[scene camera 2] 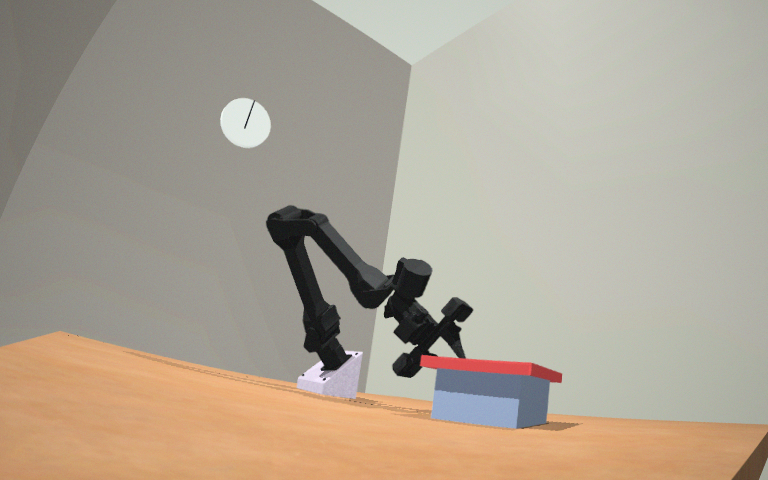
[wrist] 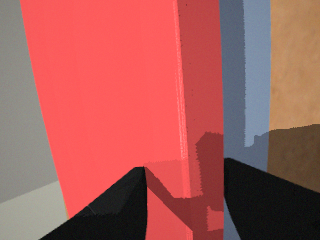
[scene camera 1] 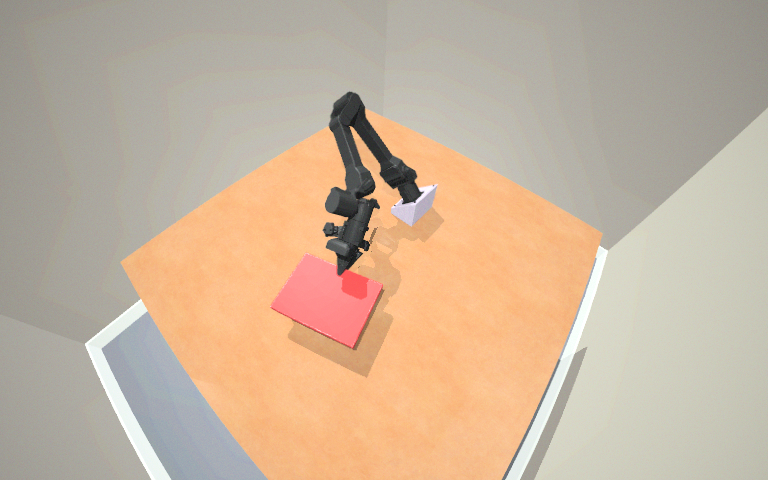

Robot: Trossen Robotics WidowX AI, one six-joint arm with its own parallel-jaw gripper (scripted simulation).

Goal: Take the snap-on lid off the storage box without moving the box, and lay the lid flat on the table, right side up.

Scene:
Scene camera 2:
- my gripper
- red lid
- blue-grey storage box
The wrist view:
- my gripper
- red lid
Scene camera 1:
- my gripper
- red lid

